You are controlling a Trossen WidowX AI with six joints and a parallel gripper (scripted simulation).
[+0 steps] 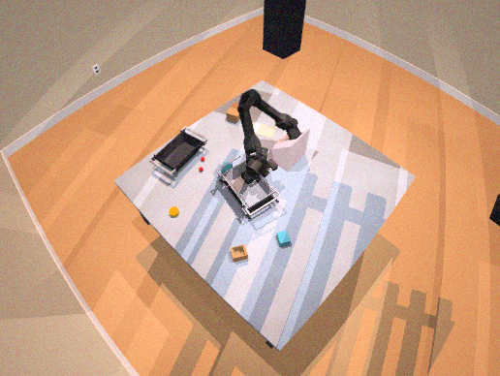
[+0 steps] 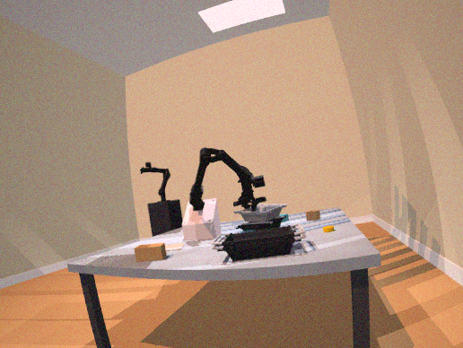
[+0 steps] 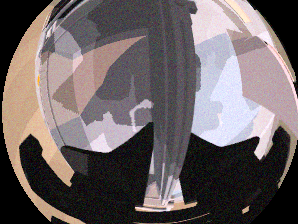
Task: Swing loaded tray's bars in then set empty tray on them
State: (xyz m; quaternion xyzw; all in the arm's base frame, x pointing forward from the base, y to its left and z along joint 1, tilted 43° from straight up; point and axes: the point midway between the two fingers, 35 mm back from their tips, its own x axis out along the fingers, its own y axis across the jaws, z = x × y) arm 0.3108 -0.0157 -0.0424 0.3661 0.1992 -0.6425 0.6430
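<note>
The grey tray is 7 cm ahead of my gripper tip, 2 cm to the right of it and 3 cm above it. Also, from my gripper tip: yellow disc (41 cm ahead, 22 cm to the right, 8 cm below); orange block (33 cm behind, 52 cm to the right, 6 cm below); brown box (34 cm ahead, 19 cm to the left, 7 cm below).
</note>
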